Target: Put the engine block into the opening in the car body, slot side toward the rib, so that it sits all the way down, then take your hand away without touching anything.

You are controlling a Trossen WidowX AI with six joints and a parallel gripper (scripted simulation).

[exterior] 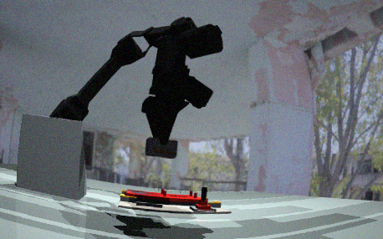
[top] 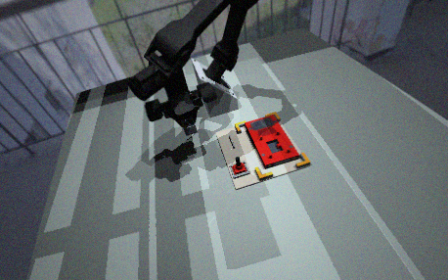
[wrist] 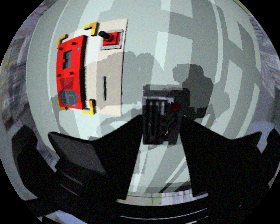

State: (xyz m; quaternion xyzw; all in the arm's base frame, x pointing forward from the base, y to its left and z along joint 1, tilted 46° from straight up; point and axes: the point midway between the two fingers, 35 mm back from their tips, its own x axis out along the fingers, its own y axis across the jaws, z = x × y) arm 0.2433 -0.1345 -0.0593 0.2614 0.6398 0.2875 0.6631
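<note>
Now: the light baseplate 60 mm ahead of my gripper tip, 200 mm to the left of it and 130 mm below it. Round my gripper tip: engine block 10 mm below; then black post 120 mm ahead, 100 mm to the left, 100 mm below.
</note>
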